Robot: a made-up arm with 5 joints.
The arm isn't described. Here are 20 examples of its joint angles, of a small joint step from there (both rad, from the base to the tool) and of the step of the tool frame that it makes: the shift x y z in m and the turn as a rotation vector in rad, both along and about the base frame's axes.
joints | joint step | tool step
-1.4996 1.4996 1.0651 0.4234 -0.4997 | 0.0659 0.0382 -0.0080 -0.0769 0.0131 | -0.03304 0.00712 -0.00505 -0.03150 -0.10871 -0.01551
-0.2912 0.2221 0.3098 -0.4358 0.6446 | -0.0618 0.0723 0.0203 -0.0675 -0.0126 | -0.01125 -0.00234 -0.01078 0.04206 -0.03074 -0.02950
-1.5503 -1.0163 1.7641 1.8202 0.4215 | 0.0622 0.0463 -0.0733 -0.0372 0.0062 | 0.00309 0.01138 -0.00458 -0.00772 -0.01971 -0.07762
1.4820 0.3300 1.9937 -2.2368 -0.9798 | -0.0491 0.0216 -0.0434 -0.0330 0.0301 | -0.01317 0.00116 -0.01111 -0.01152 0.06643 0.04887
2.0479 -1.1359 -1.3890 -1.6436 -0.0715 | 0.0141 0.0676 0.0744 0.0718 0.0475 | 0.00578 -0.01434 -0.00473 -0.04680 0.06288 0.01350
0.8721 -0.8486 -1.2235 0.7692 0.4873 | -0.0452 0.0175 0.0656 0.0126 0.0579 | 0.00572 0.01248 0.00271 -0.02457 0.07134 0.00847
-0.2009 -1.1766 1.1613 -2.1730 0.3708 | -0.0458 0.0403 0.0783 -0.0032 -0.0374 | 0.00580 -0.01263 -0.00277 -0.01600 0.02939 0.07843
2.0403 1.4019 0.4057 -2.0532 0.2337 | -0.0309 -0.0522 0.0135 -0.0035 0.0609 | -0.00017 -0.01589 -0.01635 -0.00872 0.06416 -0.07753
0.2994 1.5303 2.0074 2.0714 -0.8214 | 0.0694 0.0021 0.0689 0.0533 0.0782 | 0.01514 0.01122 -0.01249 0.08130 -0.01611 0.00541
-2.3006 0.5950 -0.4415 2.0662 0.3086 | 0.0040 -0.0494 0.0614 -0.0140 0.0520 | 0.02875 -0.01223 -0.01430 0.04906 0.00765 0.07193
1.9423 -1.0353 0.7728 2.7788 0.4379 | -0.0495 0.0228 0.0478 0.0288 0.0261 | 0.00433 -0.00697 0.00184 0.02382 0.02367 0.01583
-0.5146 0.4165 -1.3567 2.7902 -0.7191 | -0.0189 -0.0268 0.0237 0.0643 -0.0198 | -0.01040 -0.00945 0.01474 -0.01264 0.01376 0.04421
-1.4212 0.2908 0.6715 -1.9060 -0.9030 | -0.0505 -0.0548 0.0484 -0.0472 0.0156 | 0.02044 -0.00476 0.00829 -0.02856 -0.00235 0.09951
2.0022 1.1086 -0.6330 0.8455 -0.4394 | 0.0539 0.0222 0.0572 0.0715 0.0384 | -0.02075 0.00477 0.01320 -0.05330 -0.06536 -0.03988
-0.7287 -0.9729 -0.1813 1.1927 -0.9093 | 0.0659 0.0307 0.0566 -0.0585 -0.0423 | -0.03938 0.00411 0.02948 0.05255 -0.16144 0.09214
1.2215 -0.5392 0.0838 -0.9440 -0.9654 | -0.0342 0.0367 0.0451 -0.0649 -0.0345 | 0.01586 -0.00847 -0.00351 -0.04612 -0.08479 0.02540
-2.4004 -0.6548 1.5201 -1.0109 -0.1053 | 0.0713 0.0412 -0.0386 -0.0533 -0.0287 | -0.02627 0.00005 0.00592 0.02697 -0.05311 -0.05500
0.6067 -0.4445 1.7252 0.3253 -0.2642 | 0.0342 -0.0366 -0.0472 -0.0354 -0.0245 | 0.00021 -0.00464 0.00369 -0.05596 -0.01457 0.00267
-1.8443 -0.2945 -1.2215 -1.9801 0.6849 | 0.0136 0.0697 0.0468 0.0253 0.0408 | -0.02024 -0.00468 0.00796 0.02906 0.00191 -0.04629
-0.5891 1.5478 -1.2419 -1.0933 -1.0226 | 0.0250 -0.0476 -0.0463 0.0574 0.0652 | 0.01332 -0.02158 -0.02344 0.05593 -0.13043 0.08656
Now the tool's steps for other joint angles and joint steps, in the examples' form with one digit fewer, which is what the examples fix.
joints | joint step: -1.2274 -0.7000 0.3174 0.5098 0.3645 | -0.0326 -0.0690 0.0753 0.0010 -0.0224
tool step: -0.0203 0.0379 0.0027 -0.0069 -0.0226 0.1345
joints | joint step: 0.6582 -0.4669 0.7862 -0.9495 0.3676 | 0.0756 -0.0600 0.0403 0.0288 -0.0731
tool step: 0.0165 0.0075 -0.0258 -0.0865 -0.1341 -0.0217
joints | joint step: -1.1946 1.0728 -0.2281 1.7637 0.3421 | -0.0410 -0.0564 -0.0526 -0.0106 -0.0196
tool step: 0.0001 -0.0100 0.0053 -0.0013 0.0390 0.0229
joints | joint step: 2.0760 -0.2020 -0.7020 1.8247 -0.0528 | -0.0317 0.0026 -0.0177 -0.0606 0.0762
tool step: 0.0030 -0.0046 0.0048 -0.0095 0.0608 0.0262
